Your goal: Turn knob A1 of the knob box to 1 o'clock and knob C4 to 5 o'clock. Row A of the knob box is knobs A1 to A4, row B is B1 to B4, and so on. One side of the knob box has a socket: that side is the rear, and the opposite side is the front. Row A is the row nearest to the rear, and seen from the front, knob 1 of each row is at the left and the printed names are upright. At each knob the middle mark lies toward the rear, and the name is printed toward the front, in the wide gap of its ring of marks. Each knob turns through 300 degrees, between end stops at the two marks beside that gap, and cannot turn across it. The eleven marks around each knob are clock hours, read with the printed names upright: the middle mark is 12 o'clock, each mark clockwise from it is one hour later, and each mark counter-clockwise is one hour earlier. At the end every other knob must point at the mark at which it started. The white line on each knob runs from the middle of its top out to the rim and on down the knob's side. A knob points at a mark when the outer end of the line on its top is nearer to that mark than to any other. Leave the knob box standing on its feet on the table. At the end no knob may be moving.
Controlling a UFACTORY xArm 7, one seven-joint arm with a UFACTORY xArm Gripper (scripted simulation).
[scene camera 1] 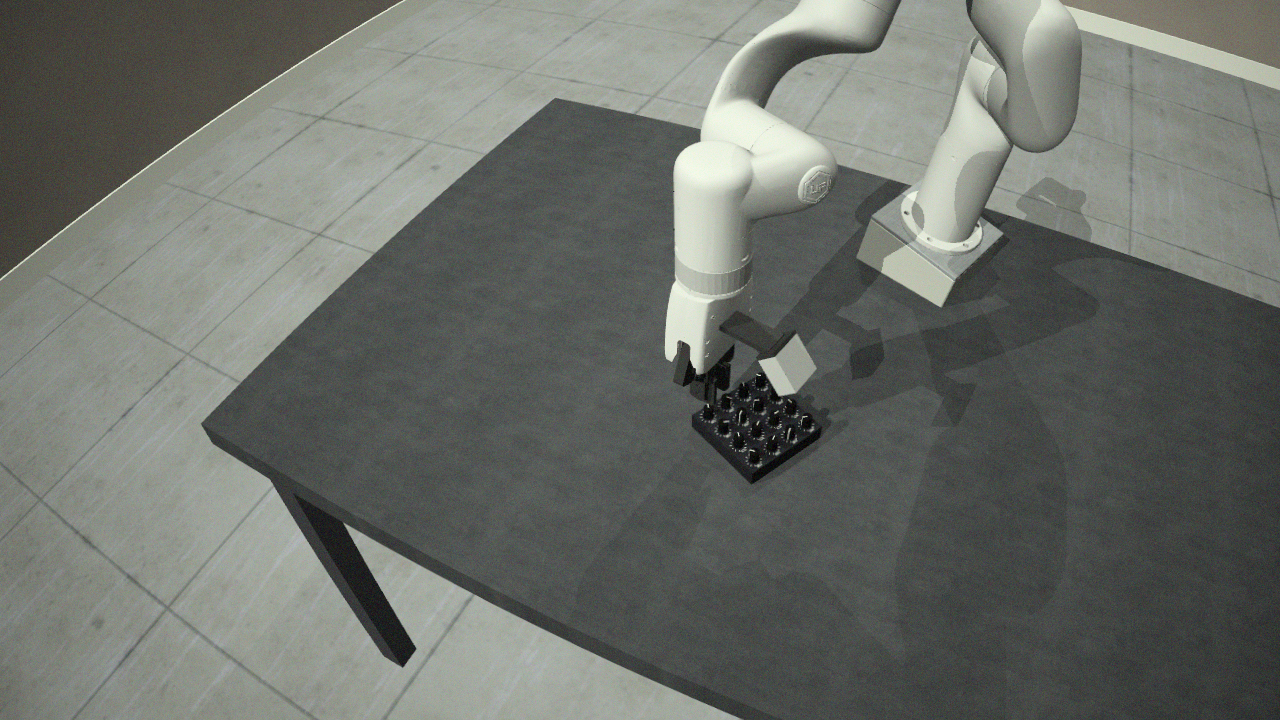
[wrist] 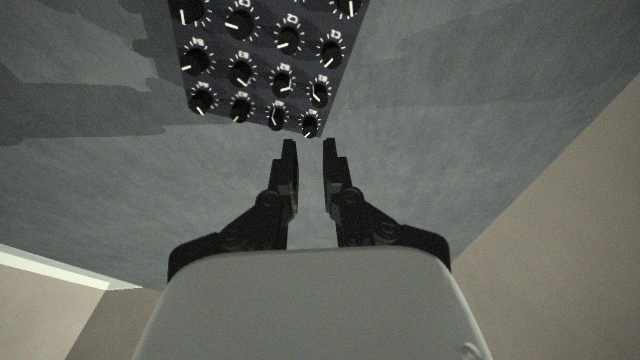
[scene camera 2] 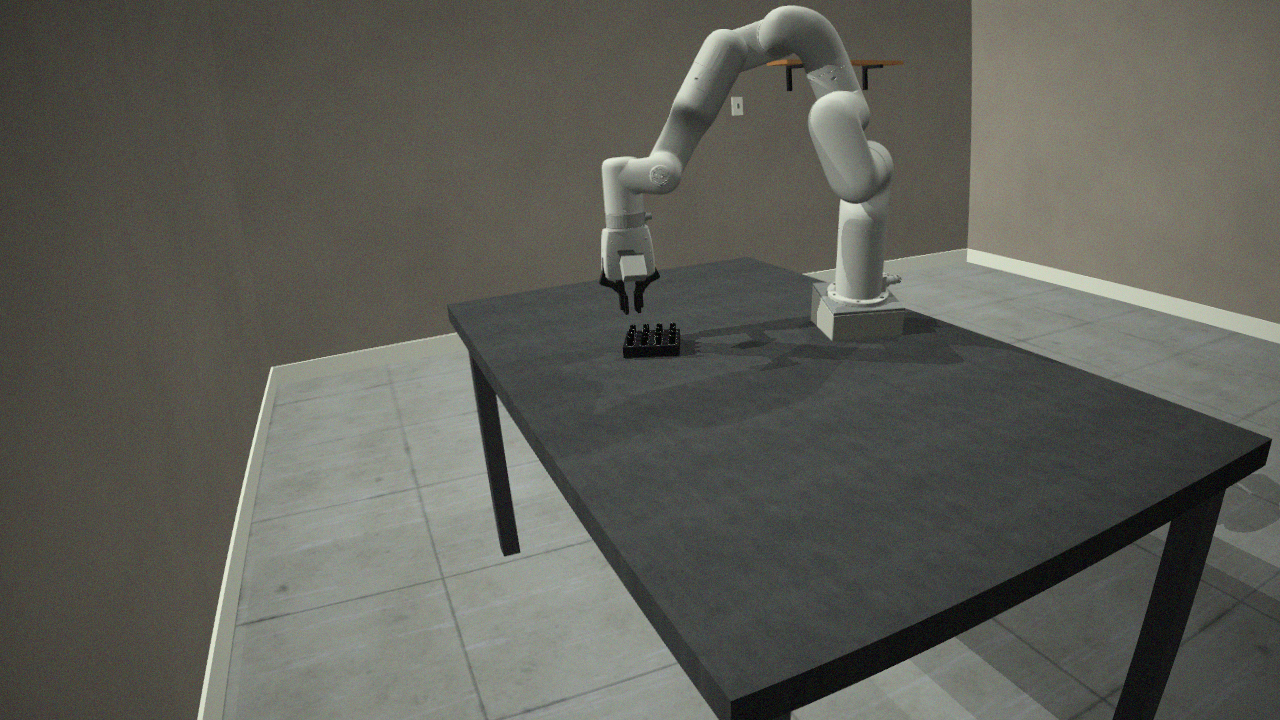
Labels:
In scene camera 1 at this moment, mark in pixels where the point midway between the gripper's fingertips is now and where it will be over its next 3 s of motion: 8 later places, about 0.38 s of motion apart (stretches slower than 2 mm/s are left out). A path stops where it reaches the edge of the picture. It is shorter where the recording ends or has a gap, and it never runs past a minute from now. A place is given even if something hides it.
The gripper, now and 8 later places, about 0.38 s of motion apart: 709, 391; 766, 383; 795, 374; 795, 378; 794, 384; 793, 391; 792, 397; 792, 400; 791, 402

